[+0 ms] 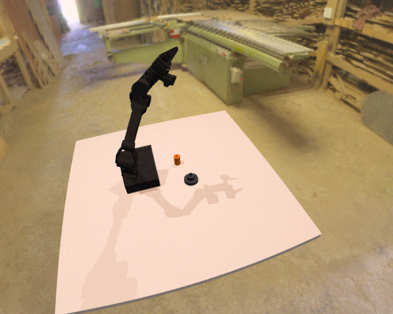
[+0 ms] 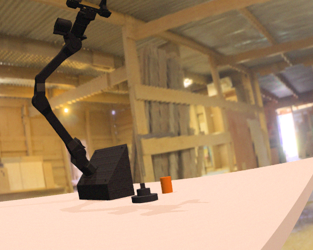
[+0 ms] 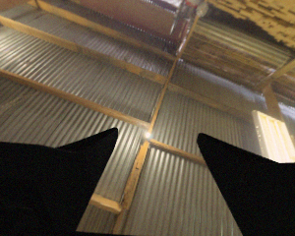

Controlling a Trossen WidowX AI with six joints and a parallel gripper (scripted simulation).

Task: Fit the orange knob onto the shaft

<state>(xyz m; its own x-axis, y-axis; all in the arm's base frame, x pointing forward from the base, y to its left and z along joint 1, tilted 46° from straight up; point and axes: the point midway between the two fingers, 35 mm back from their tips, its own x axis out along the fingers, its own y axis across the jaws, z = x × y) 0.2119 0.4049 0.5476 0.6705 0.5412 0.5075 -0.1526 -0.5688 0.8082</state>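
Right now my gripper tip is 3 cm past the orange knob, 25 cm to the right of it and 75 cm above it. From my gripper tip the other things lie so: pedestal: 3 cm ahead, 8 cm to the left, 75 cm below.
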